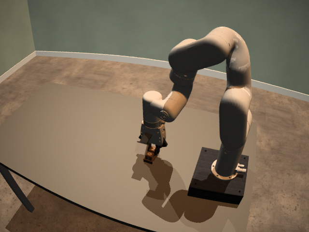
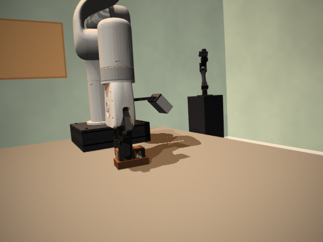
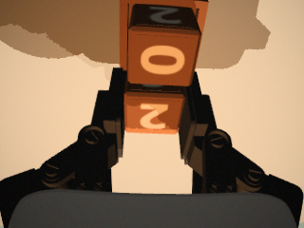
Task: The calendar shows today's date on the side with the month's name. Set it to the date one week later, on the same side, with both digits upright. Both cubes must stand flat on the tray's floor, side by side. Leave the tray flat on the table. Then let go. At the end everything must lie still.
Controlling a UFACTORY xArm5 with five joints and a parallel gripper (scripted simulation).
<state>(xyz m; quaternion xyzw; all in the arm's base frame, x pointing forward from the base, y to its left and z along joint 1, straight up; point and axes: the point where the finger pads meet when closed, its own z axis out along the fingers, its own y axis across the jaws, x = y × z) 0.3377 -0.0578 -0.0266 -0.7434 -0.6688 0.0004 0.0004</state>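
Right now the brown tray is 20 mm to the left of my hand and 30 mm below it.
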